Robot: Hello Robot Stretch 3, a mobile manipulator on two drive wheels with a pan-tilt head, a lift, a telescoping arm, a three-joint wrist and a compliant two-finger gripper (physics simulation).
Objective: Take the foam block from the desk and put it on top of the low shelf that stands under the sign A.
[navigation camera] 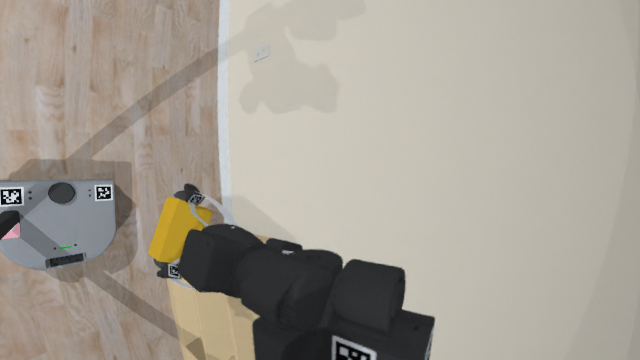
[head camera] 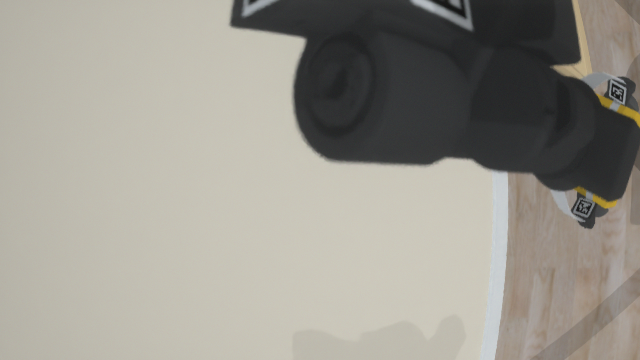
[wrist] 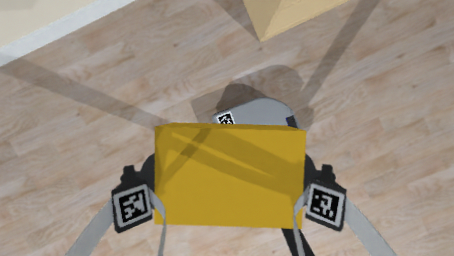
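Where they show: gripper, between the fingertips: (navigation camera: 172,228) (wrist: 228,169); robot's base, origin of its link: (navigation camera: 62,191).
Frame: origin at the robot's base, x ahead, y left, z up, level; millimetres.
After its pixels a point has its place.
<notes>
The yellow foam block (navigation camera: 170,230) {x -16, y -124, z 911 mm} (wrist: 230,175) {x -27, y -150, z 911 mm} is held between the two fingertips of my gripper (head camera: 610,150) {x -23, y -143, z 869 mm} (navigation camera: 176,231) {x -23, y -143, z 869 mm} (wrist: 228,169) {x -23, y -143, z 869 mm}, one at each short end. In the head camera view, thin yellow edges of the block show beside the gripper body. The gripper is shut on the block, in the air above the floor. Part of a pale wooden low shelf (navigation camera: 212,320) {x -593, y -464, z 345 mm} (wrist: 295,17) {x -408, y -412, z 79 mm} shows at the lower left in the navigation camera view, partly behind the wrist, and at the top in the wrist view. The sign A and the desk do not show.
A beige wall (head camera: 175,200) {x 50, y -771, z 1033 mm} (navigation camera: 450,150) {x 138, y -765, z 1215 mm} with a white baseboard (head camera: 497,250) {x 228, y -746, z 70 mm} (navigation camera: 224,100) {x 505, y -727, z 77 mm} stands beside the arm. The grey robot base (navigation camera: 85,220) {x -101, y -66, z 160 mm} (wrist: 260,110) {x -141, y -121, z 160 mm} is on the wooden floor (navigation camera: 100,75) {x 506, y -119, z 1 mm} (wrist: 100,65) {x 440, y -555, z 0 mm}. A small outlet plate (navigation camera: 262,53) {x 680, y -722, z 409 mm} is on the wall.
</notes>
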